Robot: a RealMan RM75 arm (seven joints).
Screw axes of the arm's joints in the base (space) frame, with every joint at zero. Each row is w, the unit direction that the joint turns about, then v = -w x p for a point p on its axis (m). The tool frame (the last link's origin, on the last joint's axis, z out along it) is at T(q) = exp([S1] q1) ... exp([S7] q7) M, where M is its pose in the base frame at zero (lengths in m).
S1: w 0 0 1 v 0 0 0
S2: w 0 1 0 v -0.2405 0 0
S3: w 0 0 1 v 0 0 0
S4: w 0 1 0 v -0.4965 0 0
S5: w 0 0 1 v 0 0 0
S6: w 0 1 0 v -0.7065 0 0
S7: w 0 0 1 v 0 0 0
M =
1 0 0 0
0 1 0 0
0 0 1 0.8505
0 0 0 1
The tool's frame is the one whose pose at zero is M.
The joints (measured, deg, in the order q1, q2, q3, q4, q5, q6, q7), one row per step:
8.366 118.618 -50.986 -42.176 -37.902 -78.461 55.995
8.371 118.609 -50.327 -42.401 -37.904 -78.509 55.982
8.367 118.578 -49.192 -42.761 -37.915 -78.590 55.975
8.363 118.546 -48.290 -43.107 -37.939 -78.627 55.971
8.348 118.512 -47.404 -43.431 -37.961 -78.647 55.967
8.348 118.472 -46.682 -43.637 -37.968 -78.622 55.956
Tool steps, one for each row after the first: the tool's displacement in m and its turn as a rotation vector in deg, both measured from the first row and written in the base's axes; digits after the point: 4 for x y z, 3 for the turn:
0.0006 -0.0006 0.0032 0.686 -0.073 -0.113
0.0018 -0.0019 0.0086 1.842 -0.195 -0.340
0.0026 -0.0029 0.0132 2.773 -0.344 -0.512
0.0036 -0.0040 0.0176 3.680 -0.485 -0.721
0.0046 -0.0049 0.0211 4.402 -0.573 -0.960

